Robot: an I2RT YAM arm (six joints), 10 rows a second.
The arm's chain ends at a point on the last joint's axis. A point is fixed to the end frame.
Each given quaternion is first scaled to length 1.
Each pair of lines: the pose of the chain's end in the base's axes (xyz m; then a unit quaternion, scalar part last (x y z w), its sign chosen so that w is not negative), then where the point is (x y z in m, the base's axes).
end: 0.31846, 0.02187, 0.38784, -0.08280, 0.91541, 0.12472, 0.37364
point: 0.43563 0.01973 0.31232
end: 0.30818, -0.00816, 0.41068, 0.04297, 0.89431, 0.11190, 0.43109
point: 0.42832 -0.03426 0.34493
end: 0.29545, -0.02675, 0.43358, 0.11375, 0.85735, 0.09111, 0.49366
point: 0.41730 -0.07094 0.38223
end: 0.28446, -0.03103, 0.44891, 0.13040, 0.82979, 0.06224, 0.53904
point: 0.40703 -0.08570 0.41114
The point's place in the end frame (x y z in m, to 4 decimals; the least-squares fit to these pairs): -0.0295 -0.0433 0.1292
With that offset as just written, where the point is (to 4 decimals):
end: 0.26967, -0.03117, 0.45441, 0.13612, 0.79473, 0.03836, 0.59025
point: 0.3927 -0.0933 0.4334
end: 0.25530, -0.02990, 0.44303, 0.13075, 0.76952, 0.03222, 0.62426
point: 0.3790 -0.0934 0.4337
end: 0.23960, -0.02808, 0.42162, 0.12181, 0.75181, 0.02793, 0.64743
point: 0.3638 -0.0914 0.4208
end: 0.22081, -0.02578, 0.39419, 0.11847, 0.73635, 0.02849, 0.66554
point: 0.3449 -0.0890 0.3997
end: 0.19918, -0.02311, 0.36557, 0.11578, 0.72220, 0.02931, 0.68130
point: 0.3230 -0.0862 0.3767
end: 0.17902, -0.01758, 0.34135, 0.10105, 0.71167, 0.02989, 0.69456
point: 0.3035 -0.0780 0.3581
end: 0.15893, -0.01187, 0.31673, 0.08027, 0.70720, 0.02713, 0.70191
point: 0.2845 -0.0686 0.3376
